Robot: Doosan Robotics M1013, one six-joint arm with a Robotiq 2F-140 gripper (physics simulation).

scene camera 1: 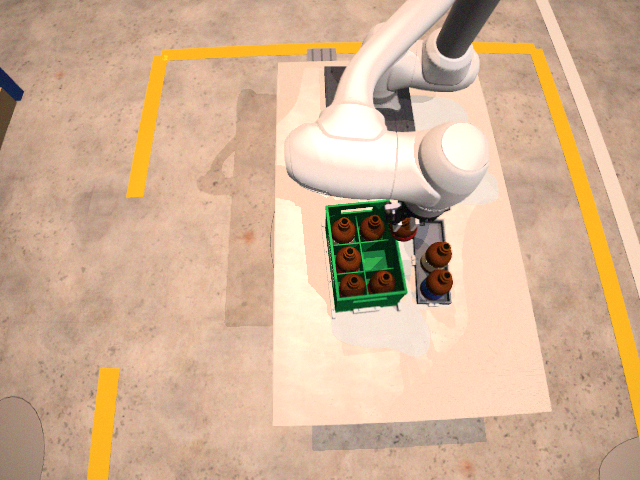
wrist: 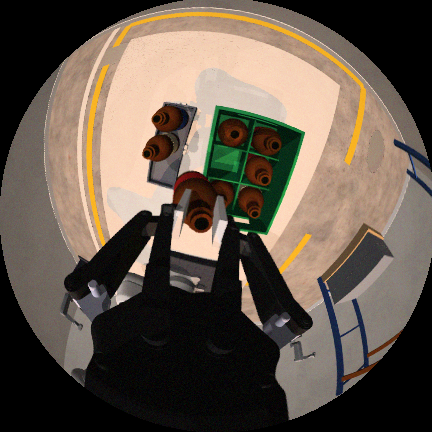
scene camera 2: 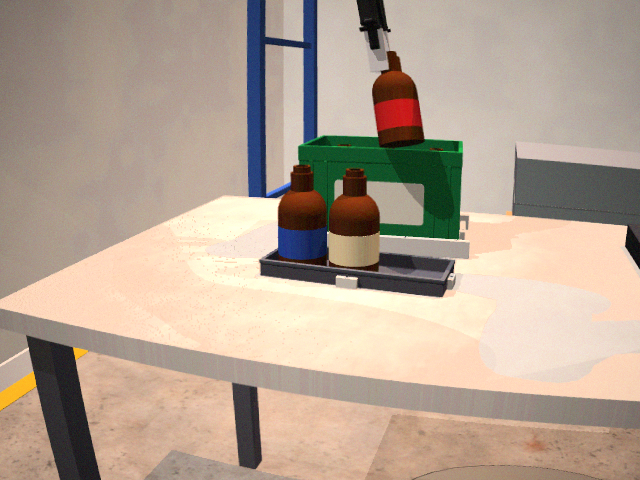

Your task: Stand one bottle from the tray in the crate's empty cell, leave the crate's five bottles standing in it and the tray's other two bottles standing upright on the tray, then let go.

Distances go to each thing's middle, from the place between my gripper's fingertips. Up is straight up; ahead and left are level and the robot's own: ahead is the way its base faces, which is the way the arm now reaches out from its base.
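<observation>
You'd find the blue-label bottle [scene camera 2: 302, 213] 22 cm below my hand, and it's 14 cm to the left of the hand and 9 cm ahead of it.
</observation>
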